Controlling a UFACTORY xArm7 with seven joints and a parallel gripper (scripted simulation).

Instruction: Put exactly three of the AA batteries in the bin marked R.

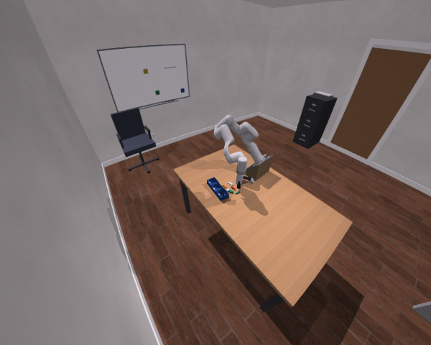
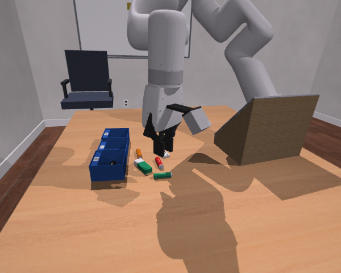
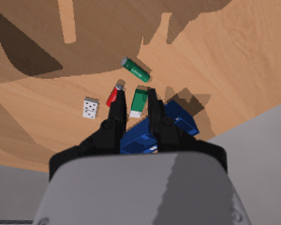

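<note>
Right now the green AA battery is 9 cm below my hand. The rest, counted from my hand: red battery (9 cm below, 6 cm to the right); white domino (13 cm to the right, 9 cm below, 1 cm behind); green-and-white block (9 cm below, 6 cm to the right, 6 cm ahead).
</note>
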